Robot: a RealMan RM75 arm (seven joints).
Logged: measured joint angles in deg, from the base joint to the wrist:
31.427, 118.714, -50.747, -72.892, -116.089, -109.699, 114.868
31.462, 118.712, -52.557, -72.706, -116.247, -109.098, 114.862
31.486, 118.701, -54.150, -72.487, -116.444, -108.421, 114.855
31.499, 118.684, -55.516, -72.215, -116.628, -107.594, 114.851
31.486, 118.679, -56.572, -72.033, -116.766, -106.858, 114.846
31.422, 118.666, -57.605, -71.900, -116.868, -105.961, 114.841
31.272, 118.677, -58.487, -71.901, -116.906, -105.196, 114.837
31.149, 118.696, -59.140, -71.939, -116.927, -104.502, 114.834
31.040, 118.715, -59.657, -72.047, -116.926, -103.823, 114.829
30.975, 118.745, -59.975, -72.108, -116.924, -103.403, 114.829
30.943, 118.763, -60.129, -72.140, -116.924, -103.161, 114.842
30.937, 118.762, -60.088, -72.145, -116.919, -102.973, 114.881
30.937, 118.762, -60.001, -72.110, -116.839, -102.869, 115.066
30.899, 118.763, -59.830, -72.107, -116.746, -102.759, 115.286
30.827, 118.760, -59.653, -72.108, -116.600, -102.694, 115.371
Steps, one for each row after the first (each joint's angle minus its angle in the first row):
0.035, -0.002, -1.810, 0.186, -0.158, 0.601, -0.006
0.059, -0.013, -3.403, 0.405, -0.355, 1.278, -0.013
0.072, -0.030, -4.769, 0.677, -0.539, 2.105, -0.017
0.059, -0.035, -5.825, 0.859, -0.677, 2.841, -0.022
-0.005, -0.048, -6.858, 0.992, -0.779, 3.738, -0.027
-0.155, -0.037, -7.740, 0.991, -0.817, 4.503, -0.031
-0.278, -0.018, -8.393, 0.953, -0.838, 5.197, -0.034
-0.387, 0.001, -8.910, 0.845, -0.837, 5.876, -0.039
-0.452, 0.031, -9.228, 0.784, -0.835, 6.296, -0.039
-0.484, 0.049, -9.382, 0.752, -0.835, 6.538, -0.026
-0.490, 0.048, -9.341, 0.747, -0.830, 6.726, 0.013
-0.490, 0.048, -9.254, 0.782, -0.750, 6.830, 0.198
-0.528, 0.049, -9.083, 0.785, -0.657, 6.940, 0.418
-0.600, 0.046, -8.906, 0.784, -0.511, 7.005, 0.503

